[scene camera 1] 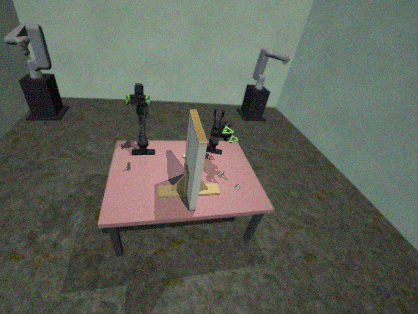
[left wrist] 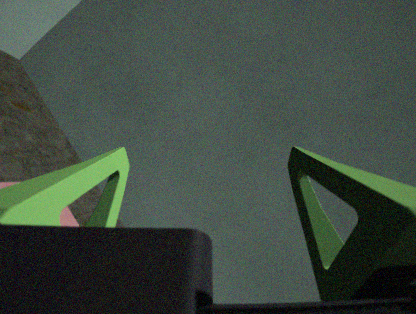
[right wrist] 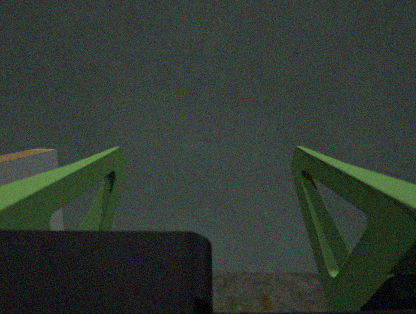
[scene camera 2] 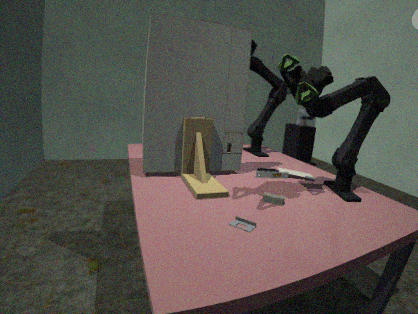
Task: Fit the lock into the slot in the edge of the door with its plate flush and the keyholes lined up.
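Seen in the pictures: left gripper, fingertip midpoint: (scene camera 1: 235,136) (left wrist: 208,156) (scene camera 2: 293,68); right gripper, fingertip midpoint: (scene camera 1: 137,99) (right wrist: 208,156); left arm's base, link origin: (scene camera 1: 211,150) (scene camera 2: 340,191); right arm's base, link origin: (scene camera 1: 143,152) (scene camera 2: 255,152).
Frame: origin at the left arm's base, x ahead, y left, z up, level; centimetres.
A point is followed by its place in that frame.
The grey door (scene camera 1: 195,170) {y -3.6, x 75.3, z 37.7 cm} (scene camera 2: 187,75) {y -4.7, x 61.0, z 36.4 cm} stands upright. On its face near the edge, a squared outline with a dark keyhole-like mark (scene camera 2: 229,147) shows in scene camera 2; the slot in the edge cannot be made out. A grey case with a dark top (scene camera 2: 271,173) {y -11.5, x 26.1, z 1.9 cm} lies on the table, with a long pale piece (scene camera 2: 297,174) {y -14.6, x 13.8, z 1.4 cm} beside it; I cannot tell whether it is the lock. My left gripper (scene camera 1: 230,135) {y 16.6, x 30.8, z 39.0 cm} (scene camera 2: 297,78) {y 16.6, x 30.8, z 39.0 cm} (left wrist: 208,156) {y 16.6, x 30.8, z 39.0 cm} is open and empty, raised above the table. My right gripper (scene camera 1: 138,99) {y -46.8, x 53.8, z 62.7 cm} (right wrist: 208,156) {y -46.8, x 53.8, z 62.7 cm} is open and empty, high above the table's far left part.
A wooden stand (scene camera 1: 210,190) {y 7.2, x 53.6, z 1.8 cm} (scene camera 2: 212,190) {y 11.2, x 49.3, z 1.8 cm} holds the door on the pink table (scene camera 1: 125,200) {y -47.7, x 79.1, z 0.0 cm} (scene camera 2: 200,260) {y 42.9, x 50.7, z 0.0 cm}. A small grey block (scene camera 1: 221,174) {y 13.2, x 32.8, z 1.5 cm} (scene camera 2: 273,199) {y 14.1, x 31.0, z 1.4 cm} and a bent metal plate (scene camera 1: 237,187) {y 27.8, x 43.5, z 0.2 cm} (scene camera 2: 244,225) {y 28.1, x 41.1, z 0.0 cm} lie on it. Another small object (scene camera 1: 128,166) {y -59.4, x 50.5, z 3.7 cm} lies left of the door.
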